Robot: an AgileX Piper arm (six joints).
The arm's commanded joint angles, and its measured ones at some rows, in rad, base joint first. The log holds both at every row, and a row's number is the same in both.
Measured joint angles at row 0:
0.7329 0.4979 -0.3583 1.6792 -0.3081 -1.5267
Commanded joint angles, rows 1 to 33:
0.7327 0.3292 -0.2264 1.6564 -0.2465 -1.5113
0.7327 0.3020 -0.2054 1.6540 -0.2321 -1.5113
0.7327 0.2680 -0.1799 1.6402 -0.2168 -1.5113
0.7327 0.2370 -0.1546 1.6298 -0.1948 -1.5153
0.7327 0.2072 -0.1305 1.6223 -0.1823 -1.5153
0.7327 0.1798 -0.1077 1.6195 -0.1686 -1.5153
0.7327 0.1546 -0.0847 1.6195 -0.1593 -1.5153
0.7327 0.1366 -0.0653 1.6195 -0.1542 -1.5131
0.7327 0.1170 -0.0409 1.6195 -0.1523 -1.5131
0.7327 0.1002 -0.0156 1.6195 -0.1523 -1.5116
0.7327 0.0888 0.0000 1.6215 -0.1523 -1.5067
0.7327 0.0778 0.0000 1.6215 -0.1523 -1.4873
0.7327 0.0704 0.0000 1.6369 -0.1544 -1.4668
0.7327 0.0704 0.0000 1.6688 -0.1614 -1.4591
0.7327 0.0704 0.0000 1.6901 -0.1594 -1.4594
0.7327 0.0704 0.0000 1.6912 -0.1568 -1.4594
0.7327 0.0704 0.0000 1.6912 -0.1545 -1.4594
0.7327 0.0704 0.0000 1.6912 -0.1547 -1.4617
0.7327 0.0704 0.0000 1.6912 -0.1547 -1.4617
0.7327 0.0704 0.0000 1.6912 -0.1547 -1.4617
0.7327 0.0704 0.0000 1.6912 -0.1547 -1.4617
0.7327 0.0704 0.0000 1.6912 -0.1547 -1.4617
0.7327 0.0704 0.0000 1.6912 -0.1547 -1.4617
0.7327 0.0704 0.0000 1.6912 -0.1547 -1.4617
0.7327 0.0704 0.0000 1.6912 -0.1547 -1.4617
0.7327 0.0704 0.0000 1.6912 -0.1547 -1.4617
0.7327 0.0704 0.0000 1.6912 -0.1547 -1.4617
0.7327 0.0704 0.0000 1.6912 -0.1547 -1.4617
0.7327 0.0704 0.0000 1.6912 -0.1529 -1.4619
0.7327 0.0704 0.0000 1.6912 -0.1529 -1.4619
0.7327 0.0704 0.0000 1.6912 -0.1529 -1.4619
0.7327 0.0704 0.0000 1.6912 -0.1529 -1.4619
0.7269 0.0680 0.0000 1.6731 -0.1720 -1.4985
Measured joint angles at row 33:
0.7329 0.0762 -0.0043 1.6927 -0.1600 -1.4626
